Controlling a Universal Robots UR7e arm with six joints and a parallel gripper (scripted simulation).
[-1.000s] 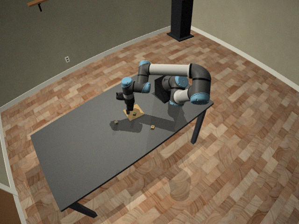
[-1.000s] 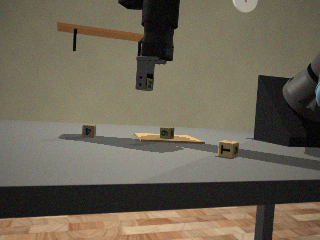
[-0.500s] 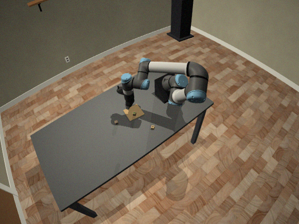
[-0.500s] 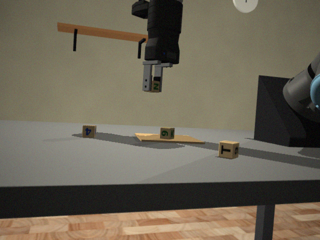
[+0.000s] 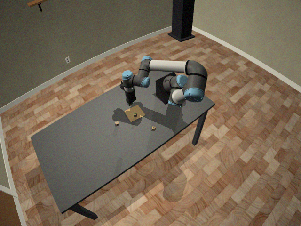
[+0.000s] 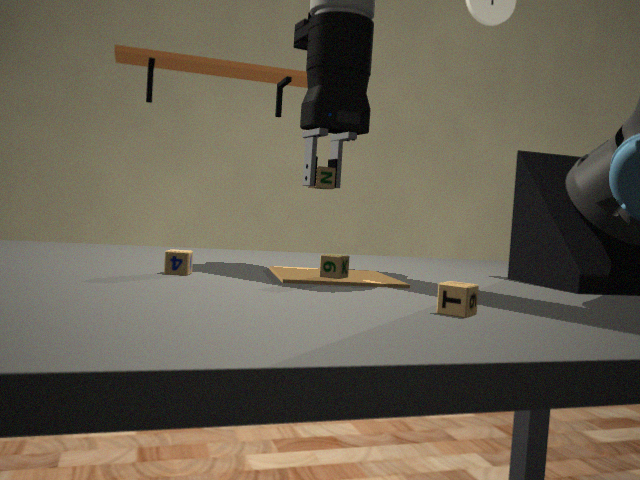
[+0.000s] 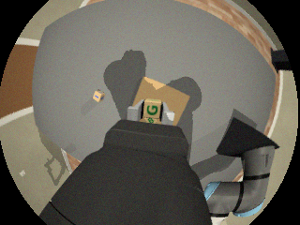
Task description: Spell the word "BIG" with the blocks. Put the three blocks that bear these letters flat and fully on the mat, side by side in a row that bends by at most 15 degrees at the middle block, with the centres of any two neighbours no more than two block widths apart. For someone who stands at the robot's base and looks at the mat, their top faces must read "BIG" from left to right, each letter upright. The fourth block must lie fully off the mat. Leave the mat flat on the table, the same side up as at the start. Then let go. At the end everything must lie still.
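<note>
Now: the tan mat 20 mm behind my hand, 20 mm to the left of it and 120 mm below it. The rest, counted from my hand: T block: 60 mm behind, 260 mm to the left, 110 mm below.
</note>
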